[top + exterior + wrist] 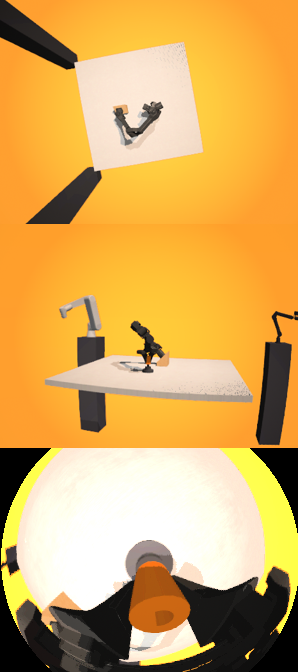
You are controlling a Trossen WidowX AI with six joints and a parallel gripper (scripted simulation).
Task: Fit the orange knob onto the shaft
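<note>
Right now the orange knob is 20 mm above my gripper tip. From my gripper tip the other things lie so: round dark pedestal: 40 mm below.
</note>
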